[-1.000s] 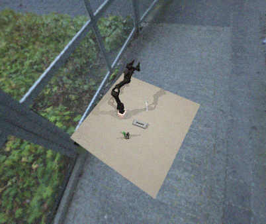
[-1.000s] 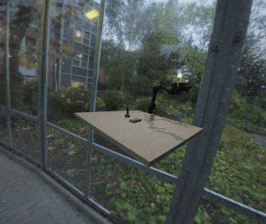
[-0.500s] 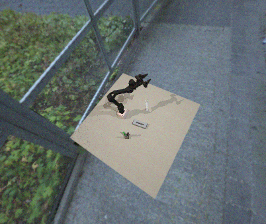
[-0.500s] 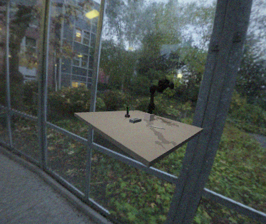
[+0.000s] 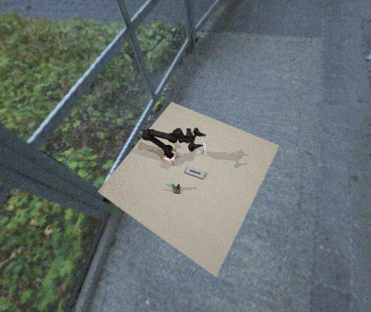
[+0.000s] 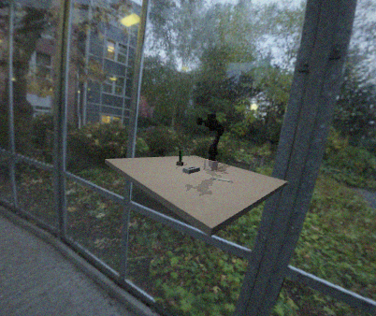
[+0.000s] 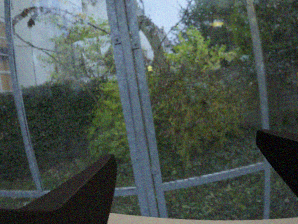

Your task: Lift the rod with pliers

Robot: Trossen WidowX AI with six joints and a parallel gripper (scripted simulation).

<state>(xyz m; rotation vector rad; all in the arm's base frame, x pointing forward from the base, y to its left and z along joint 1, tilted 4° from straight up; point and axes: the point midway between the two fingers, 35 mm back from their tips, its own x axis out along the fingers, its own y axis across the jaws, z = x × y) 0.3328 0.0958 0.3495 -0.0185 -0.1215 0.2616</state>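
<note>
My gripper tip is now 12 cm past the dark holster, 33 cm to the left of it and 47 cm above it. The rest, counted from my gripper tip: grey block 6 cm behind, 11 cm to the right, 46 cm below; white bar 13 cm behind, 21 cm to the left, 47 cm below; dark rod 5 cm behind, 11 cm to the right, 47 cm below.
</note>
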